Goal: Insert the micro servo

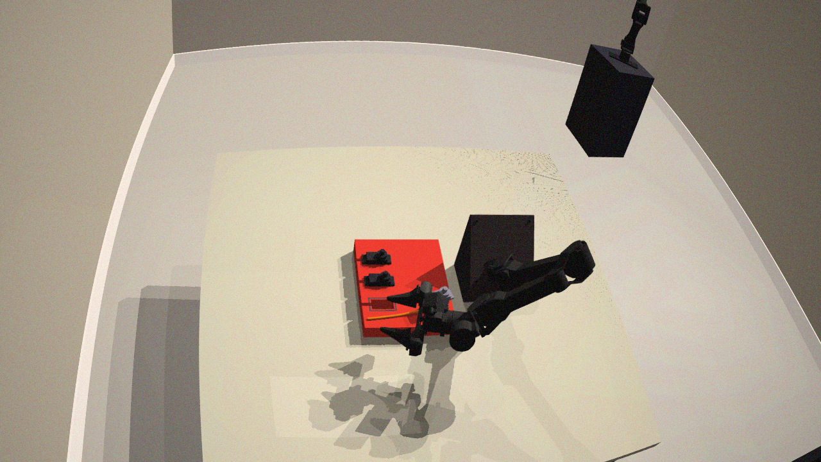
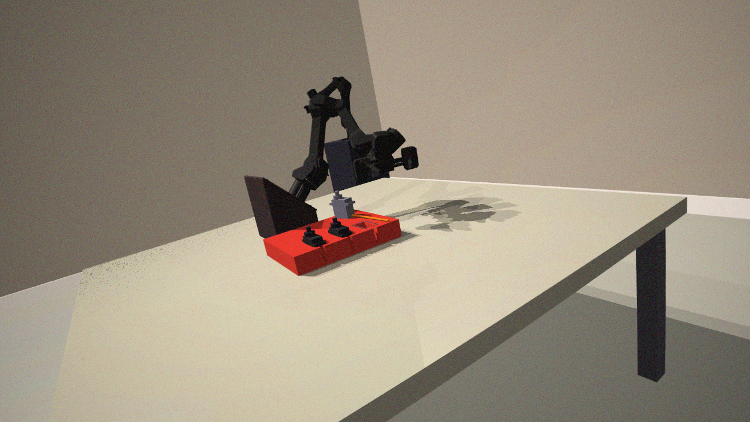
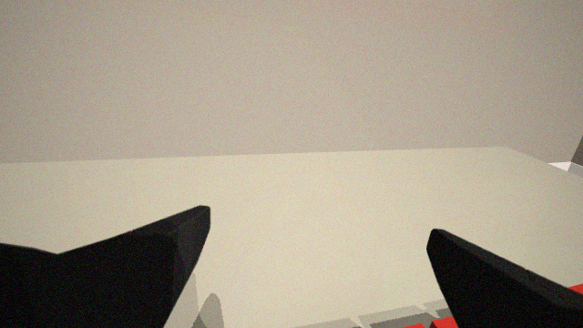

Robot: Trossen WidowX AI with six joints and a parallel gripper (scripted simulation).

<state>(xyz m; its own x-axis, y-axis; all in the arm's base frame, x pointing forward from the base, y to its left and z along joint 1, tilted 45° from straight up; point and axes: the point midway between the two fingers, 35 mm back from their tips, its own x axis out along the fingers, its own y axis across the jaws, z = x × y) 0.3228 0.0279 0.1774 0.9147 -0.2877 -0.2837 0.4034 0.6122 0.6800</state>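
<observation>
Right now my gripper tip is 16 cm past the red deck, 17 cm to the left of it and 15 cm above it.
</observation>
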